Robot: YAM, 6 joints.
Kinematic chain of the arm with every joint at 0, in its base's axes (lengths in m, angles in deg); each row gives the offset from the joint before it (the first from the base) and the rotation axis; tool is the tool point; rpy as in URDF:
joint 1: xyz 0 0 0.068 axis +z
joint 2: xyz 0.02 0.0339 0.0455 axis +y
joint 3: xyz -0.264 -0.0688 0 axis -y
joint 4: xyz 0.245 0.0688 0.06 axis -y
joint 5: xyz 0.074 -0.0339 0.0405 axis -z
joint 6: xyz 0.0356 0 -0.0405 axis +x
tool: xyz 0 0 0 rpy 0 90 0
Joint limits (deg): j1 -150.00..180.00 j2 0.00..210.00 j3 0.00..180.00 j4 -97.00..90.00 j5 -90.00..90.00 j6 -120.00..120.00
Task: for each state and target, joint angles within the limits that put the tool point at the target. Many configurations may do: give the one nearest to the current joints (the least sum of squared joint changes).
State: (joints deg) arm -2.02 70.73 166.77 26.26 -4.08 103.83
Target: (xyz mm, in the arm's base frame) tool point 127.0 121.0 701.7
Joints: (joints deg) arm 40.67 89.57 138.21 19.55 -14.65 103.83
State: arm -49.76 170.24 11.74 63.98 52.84 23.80
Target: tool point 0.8 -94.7 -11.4
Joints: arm -69.15 146.75 0.00 69.96 67.79 23.80
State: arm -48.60 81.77 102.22 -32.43 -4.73 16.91
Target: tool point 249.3 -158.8 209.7
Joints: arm -33.26 90.58 62.56 -46.93 -6.35 16.91
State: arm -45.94 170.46 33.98 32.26 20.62 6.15
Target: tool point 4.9 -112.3 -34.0
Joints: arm -76.67 133.92 8.86 34.46 36.41 6.15
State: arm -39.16 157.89 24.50 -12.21 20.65 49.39
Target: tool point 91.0 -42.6 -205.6
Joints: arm -20.58 182.40 52.13 -0.51 12.82 49.39
